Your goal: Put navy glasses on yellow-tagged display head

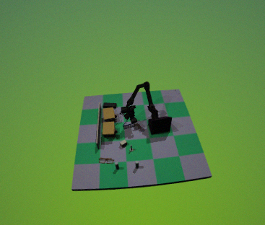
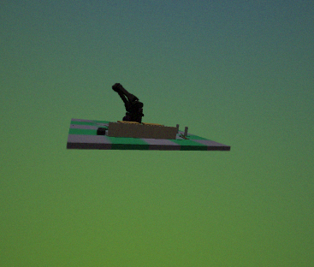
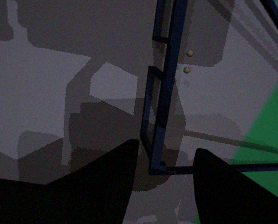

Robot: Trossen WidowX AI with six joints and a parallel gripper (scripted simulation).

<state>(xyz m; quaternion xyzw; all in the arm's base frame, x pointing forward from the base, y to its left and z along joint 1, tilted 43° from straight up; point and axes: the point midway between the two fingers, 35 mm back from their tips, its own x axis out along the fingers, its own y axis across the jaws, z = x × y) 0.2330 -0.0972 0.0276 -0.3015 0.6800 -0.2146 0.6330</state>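
Now: the small pale block 24 cm to the left of my gripper tip, 13 cm ahead of it and 5 cm below it. Round my gripper tip: long upright board (36 cm ahead, 6 cm to the right, 2 cm below).
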